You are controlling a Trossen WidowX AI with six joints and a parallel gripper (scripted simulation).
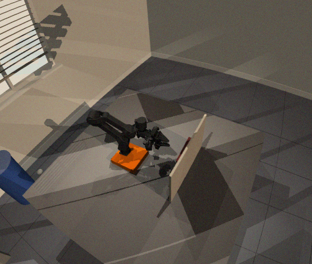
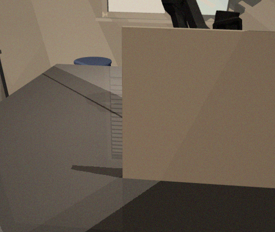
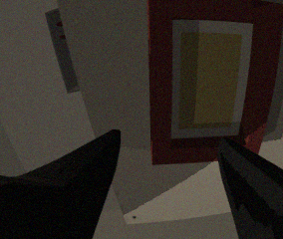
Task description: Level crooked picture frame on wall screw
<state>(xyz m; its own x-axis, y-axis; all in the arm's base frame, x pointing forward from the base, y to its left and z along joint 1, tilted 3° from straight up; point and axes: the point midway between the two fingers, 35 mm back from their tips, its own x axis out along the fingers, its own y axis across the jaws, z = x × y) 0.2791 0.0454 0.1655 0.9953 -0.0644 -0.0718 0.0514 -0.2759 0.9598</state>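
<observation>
The picture frame is 11 cm ahead of my gripper tip and 5 cm below it. Round my gripper tip: beige wall panel: 12 cm ahead, 1 cm to the right, 6 cm below.
</observation>
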